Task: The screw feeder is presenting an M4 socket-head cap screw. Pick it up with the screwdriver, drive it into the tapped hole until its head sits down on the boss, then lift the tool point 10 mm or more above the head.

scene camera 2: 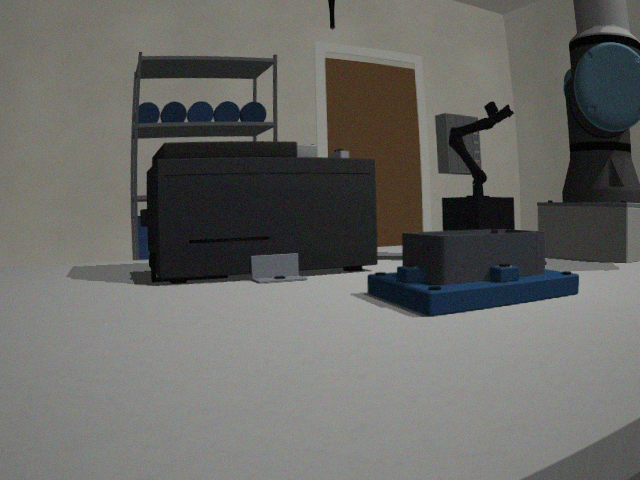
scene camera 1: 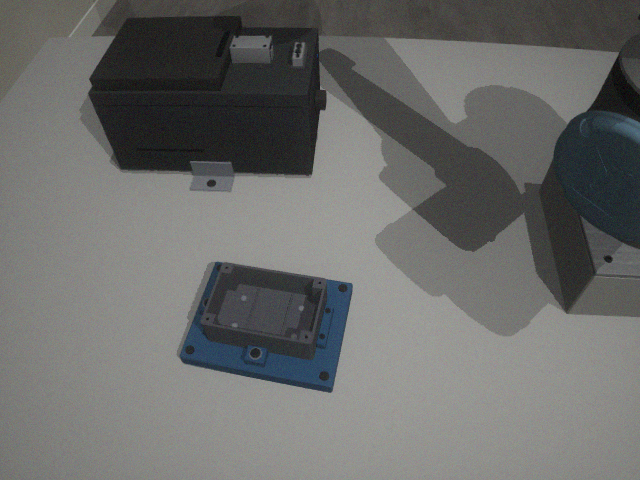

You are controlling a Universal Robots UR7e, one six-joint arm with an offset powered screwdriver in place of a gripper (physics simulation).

In view: a screw feeder (scene camera 2: 307, 205) and a blue fixture plate (scene camera 1: 283, 369).
The screw feeder is seen too in scene camera 1 (scene camera 1: 277, 139). The blue fixture plate shows as well in scene camera 2 (scene camera 2: 455, 298).
